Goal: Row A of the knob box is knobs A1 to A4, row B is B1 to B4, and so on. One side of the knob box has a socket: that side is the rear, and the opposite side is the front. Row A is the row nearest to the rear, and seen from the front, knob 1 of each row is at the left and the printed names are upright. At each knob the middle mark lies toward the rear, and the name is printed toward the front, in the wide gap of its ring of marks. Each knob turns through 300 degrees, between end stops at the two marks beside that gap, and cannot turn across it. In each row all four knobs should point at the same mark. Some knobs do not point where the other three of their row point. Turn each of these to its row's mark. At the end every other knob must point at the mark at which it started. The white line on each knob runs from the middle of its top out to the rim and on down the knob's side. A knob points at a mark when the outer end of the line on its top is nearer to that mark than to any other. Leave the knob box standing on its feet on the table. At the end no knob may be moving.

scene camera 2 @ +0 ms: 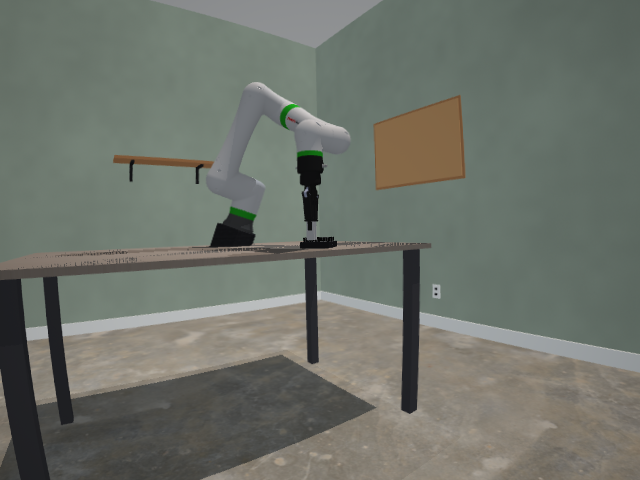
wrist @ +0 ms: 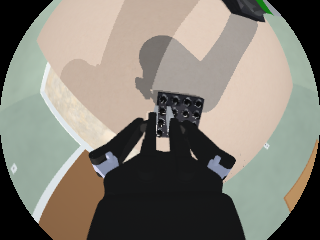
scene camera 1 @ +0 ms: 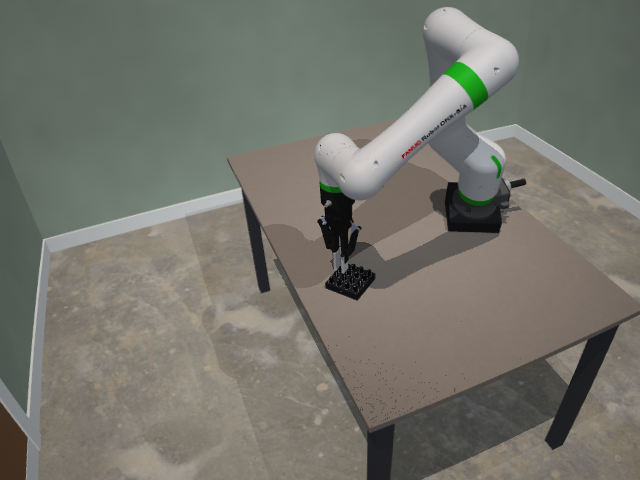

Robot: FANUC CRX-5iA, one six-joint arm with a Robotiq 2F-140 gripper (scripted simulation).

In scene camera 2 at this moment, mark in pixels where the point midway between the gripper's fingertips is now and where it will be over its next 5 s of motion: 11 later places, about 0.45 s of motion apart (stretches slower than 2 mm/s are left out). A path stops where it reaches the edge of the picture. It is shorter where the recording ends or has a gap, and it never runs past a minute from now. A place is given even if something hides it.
My gripper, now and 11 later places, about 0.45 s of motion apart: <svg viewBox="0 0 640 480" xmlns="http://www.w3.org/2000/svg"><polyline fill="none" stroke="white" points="311,239 311,234 311,230 311,229 311,228 311,227 311,227 311,226 311,225 311,225 311,224 311,223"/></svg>
